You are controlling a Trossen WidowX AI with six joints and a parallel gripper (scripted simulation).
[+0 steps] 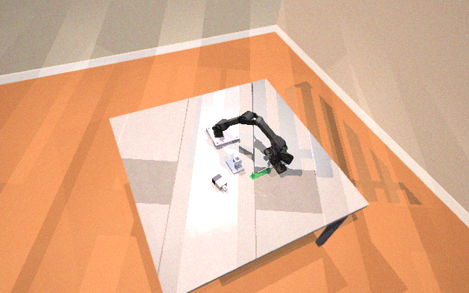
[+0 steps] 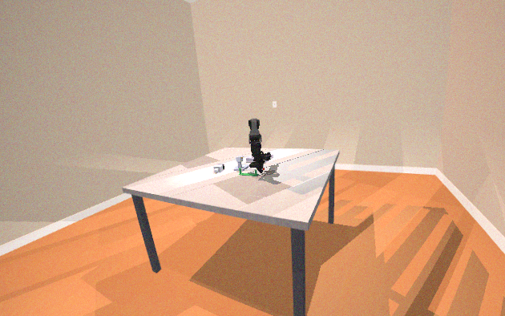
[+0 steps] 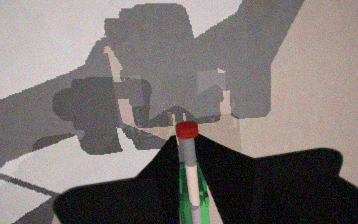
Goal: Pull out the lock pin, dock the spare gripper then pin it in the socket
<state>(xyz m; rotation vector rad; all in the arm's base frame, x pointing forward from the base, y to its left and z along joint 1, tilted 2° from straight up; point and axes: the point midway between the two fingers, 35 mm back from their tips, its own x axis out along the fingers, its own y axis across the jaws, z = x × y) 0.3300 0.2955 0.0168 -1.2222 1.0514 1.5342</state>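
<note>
Now: the green pin holder 10 cm to the right of my gripper tip and 3 cm ahead of it. Also, from my gripper tip: mount 24 cm to the right, 6 cm behind, 3 cm above; then spare gripper 37 cm to the right, 6 cm ahead.
</note>
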